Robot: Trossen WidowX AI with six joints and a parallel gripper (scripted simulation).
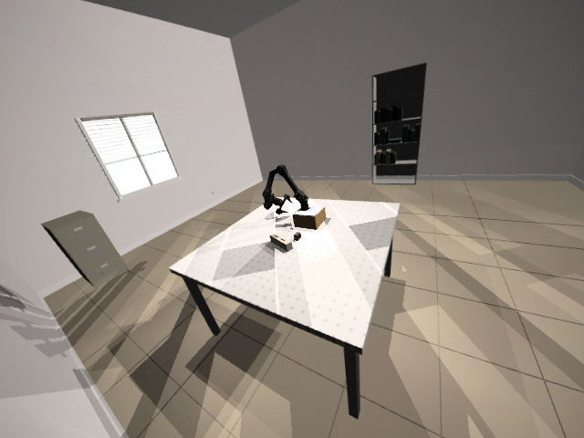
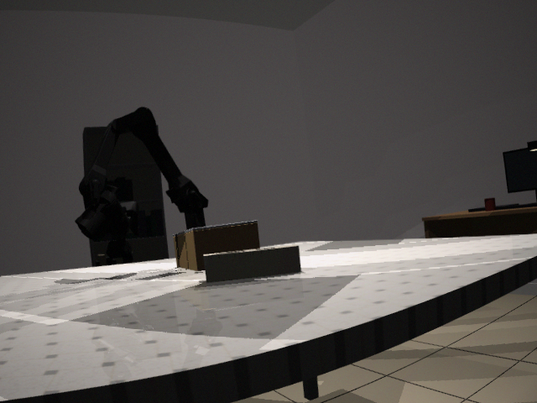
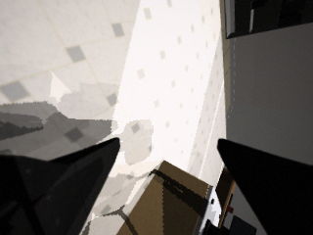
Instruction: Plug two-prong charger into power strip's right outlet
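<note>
The dark charger is 320 mm ahead of my gripper tip, 270 mm to the left of it and 50 mm below it.
</note>
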